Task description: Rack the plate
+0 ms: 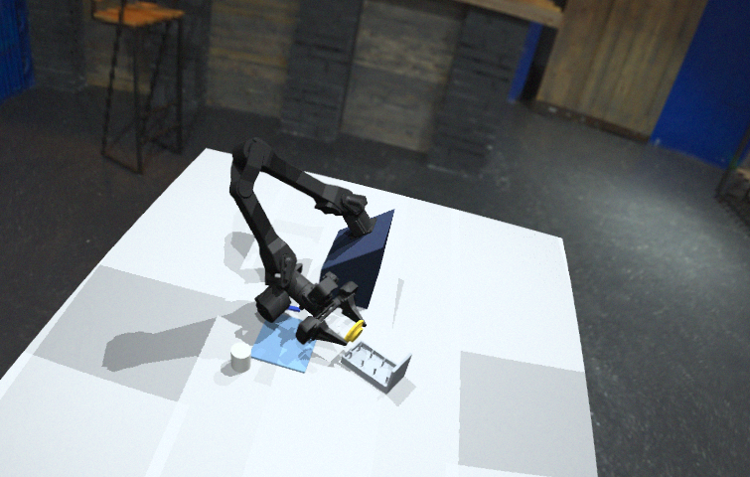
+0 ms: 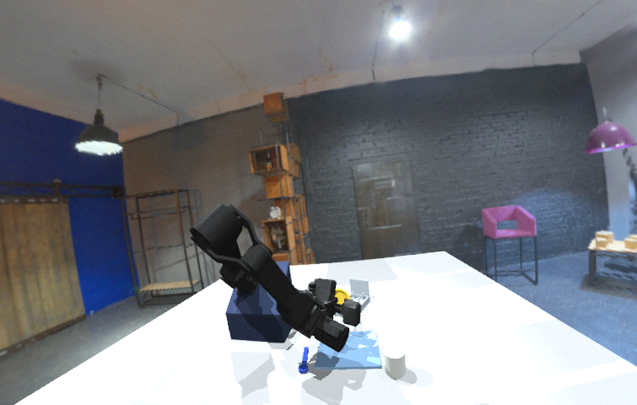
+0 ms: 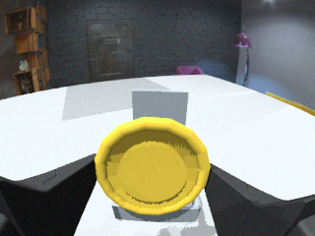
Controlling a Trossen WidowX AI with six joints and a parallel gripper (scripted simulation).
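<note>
My gripper tip is now 3 cm short of the grey dish rack, 5 cm to the right of it and 4 cm above it. The rest, counted from my gripper tip: yellow plate 1 cm to the right; then light blue mat 2 cm ahead, 15 cm to the right, 6 cm below; then blue spoon 8 cm behind, 20 cm to the right, 6 cm below.
</note>
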